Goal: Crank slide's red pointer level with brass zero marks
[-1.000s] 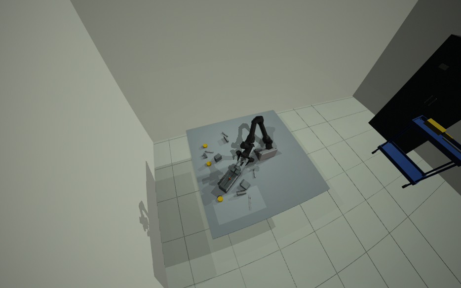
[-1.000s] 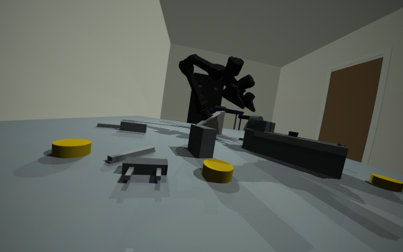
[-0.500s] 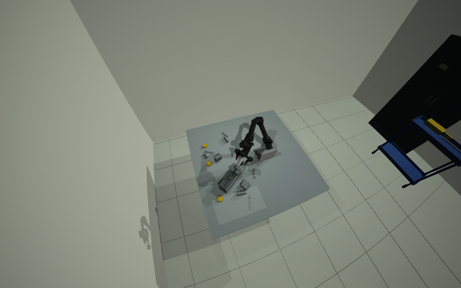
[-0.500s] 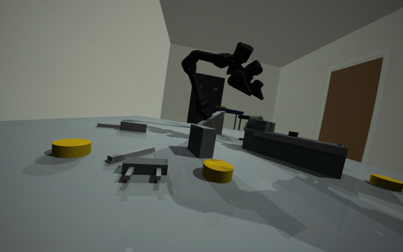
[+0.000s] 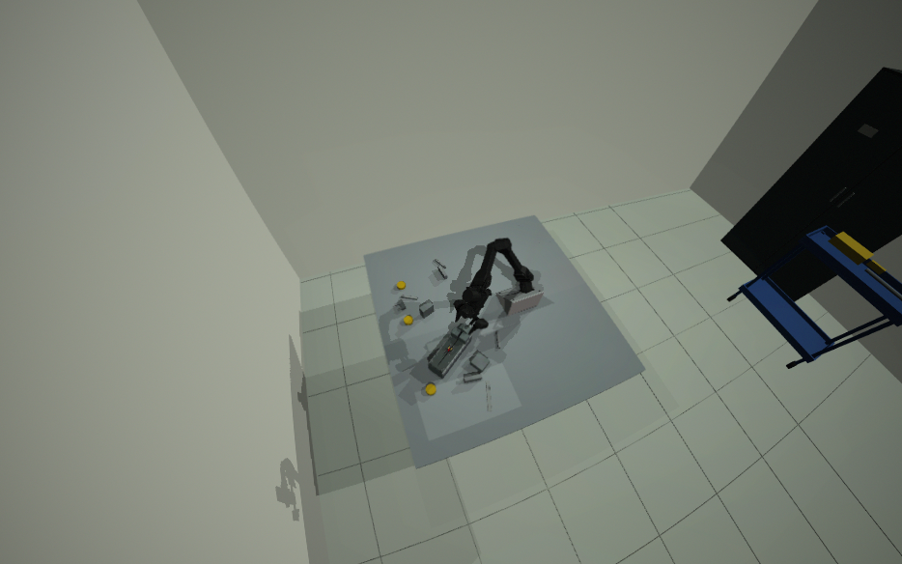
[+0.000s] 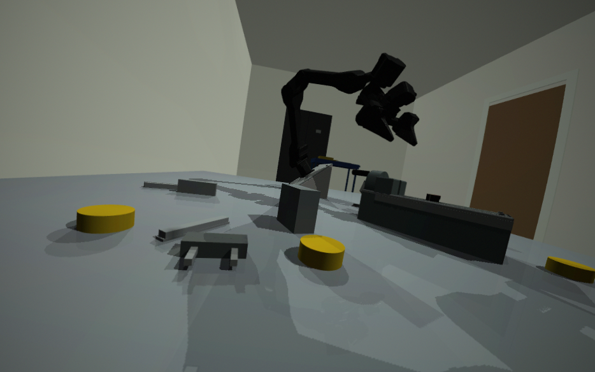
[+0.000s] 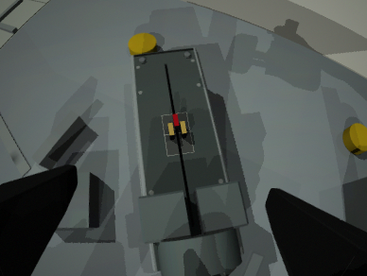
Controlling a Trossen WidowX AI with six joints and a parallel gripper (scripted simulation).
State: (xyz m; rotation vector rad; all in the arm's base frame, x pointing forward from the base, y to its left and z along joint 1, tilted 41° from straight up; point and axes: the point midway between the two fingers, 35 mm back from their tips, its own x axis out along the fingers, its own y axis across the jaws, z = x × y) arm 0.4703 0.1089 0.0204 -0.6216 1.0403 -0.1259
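Now: gripper tip 9 cm past the dark crank handle, 4 cm to the left of it and 8 cm above it. Also, from my gripper tip: bracket: 19 cm ahead, 37 cm to the right, 19 cm below; red pointer: 8 cm ahead, 3 cm to the left, 12 cm below.
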